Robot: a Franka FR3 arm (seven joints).
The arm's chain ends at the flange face. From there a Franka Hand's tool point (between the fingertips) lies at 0.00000 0.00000 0.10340 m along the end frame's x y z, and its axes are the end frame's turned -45 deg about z.
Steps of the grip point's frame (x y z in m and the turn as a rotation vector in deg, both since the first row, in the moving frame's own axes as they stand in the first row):
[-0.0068 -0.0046 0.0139 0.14 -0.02 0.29]
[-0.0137 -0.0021 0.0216 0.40 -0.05 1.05]
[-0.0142 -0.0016 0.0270 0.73 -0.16 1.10]
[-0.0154 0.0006 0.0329 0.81 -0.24 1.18]
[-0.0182 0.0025 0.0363 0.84 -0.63 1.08]
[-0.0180 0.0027 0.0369 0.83 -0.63 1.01]
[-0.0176 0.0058 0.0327 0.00 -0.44 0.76]
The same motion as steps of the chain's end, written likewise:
[-0.0079 0.0017 0.0139 0.08 -0.11 0.29]
[-0.0106 0.0087 0.0216 0.25 -0.32 1.05]
[-0.0100 0.0096 0.0270 0.40 -0.63 1.10]
[-0.0091 0.0121 0.0329 0.40 -0.74 1.18]
[-0.0092 0.0149 0.0363 0.15 -1.04 1.08]
[-0.0090 0.0149 0.0369 0.14 -1.03 1.01]
[-0.0078 0.0160 0.0327 -0.31 -0.31 0.76]

